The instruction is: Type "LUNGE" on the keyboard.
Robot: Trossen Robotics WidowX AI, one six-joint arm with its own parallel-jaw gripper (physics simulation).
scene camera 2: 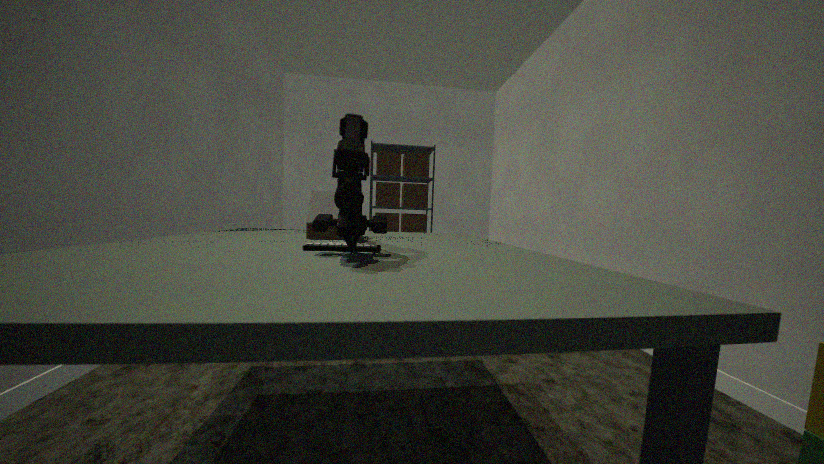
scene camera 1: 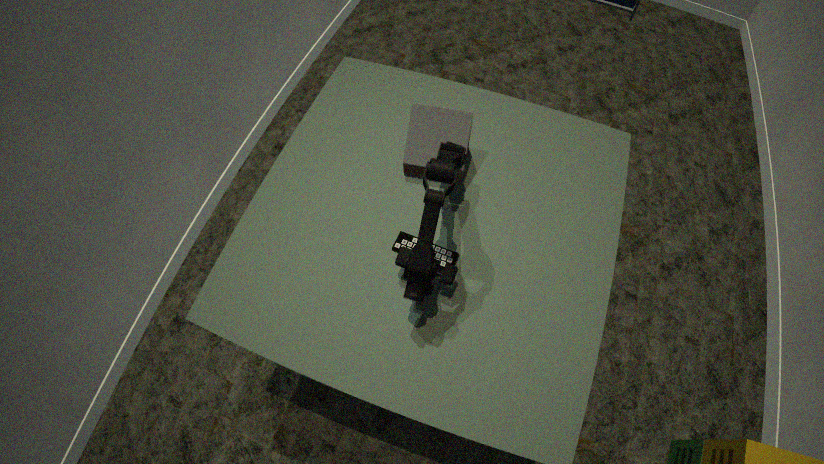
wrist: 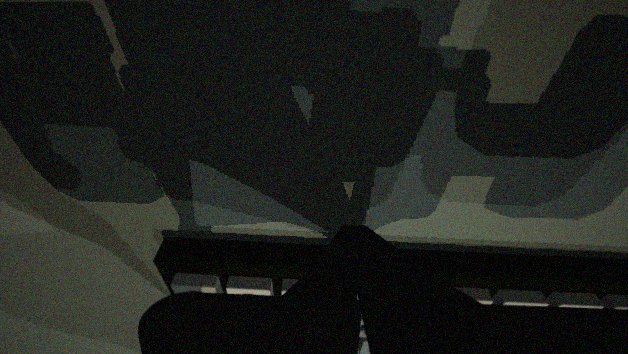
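Where they show: gripper, between the fingertips: (scene camera 2: pixel 352 251) (wrist: pixel 352 236); arm's base, origin of its link: (scene camera 1: pixel 452 153).
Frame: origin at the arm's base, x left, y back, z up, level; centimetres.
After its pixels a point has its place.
Note:
A small black keyboard (scene camera 1: pixel 405 236) {z -9.2, x -3.8, y -31.7 cm} (scene camera 2: pixel 314 247) {z -9.5, x -2.9, y -37.4 cm} (wrist: pixel 210 247) {z -9.9, x 13.0, y -37.3 cm} with pale square keys lies on the table, partly under the arm. In the wrist view its far edge runs across the lower part, and a few pale keys show on either side of the fingers. The letters on the keys cannot be read. My gripper (scene camera 2: pixel 352 250) {z -10.3, x 7.7, y -37.9 cm} (wrist: pixel 352 236) {z -10.3, x 7.7, y -37.9 cm} is shut and empty, pointing down over the keyboard at its far-edge side in the wrist view. The fingers hide the keys beneath them, and whether the tips touch a key cannot be told. In scene camera 1 the arm hides the fingertips.
The pale green table (scene camera 1: pixel 536 230) {z -10.4, x 36.2, y -11.0 cm} (scene camera 2: pixel 230 293) {z -10.4, x -1.3, y -76.0 cm} carries a grey-pink box (scene camera 1: pixel 438 123) {z 5.8, x -7.9, y 5.7 cm} beside the arm's base. The dark arm (scene camera 1: pixel 429 221) {z 23.3, x 7.6, y -39.2 cm} (scene camera 2: pixel 350 172) {z 9.5, x 9.0, y -50.1 cm} reaches over the keyboard. A shelf rack (scene camera 2: pixel 401 179) stands at the far wall. A yellow object (scene camera 1: pixel 778 453) shows at the lower right.

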